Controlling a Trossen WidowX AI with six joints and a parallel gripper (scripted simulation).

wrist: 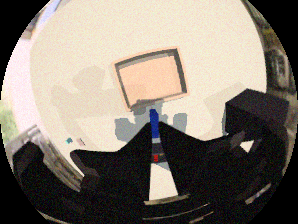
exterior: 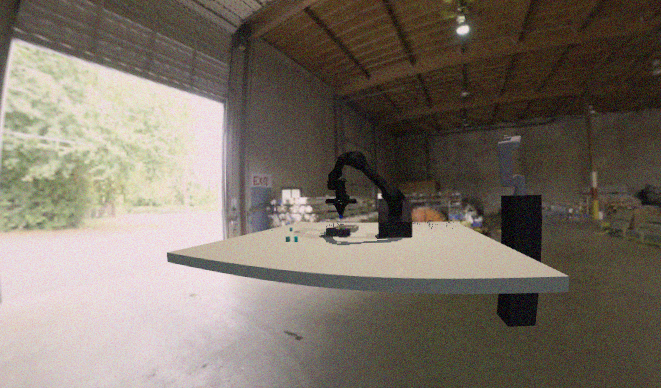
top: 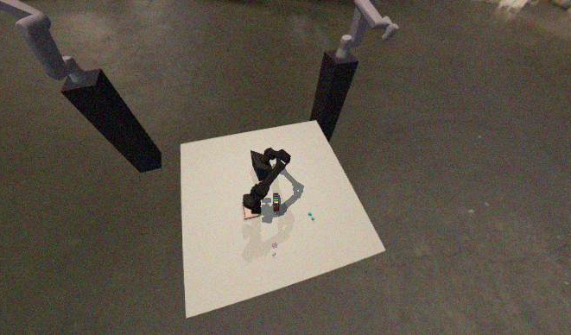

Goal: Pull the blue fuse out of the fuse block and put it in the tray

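The tray is 10 cm below my gripper tip, 5 cm to the right of it and 2 cm behind it. The rest, counted from my gripper tip: red fuse (13 cm to the left, 7 cm below, 3 cm ahead); blue fuse (1 cm below).
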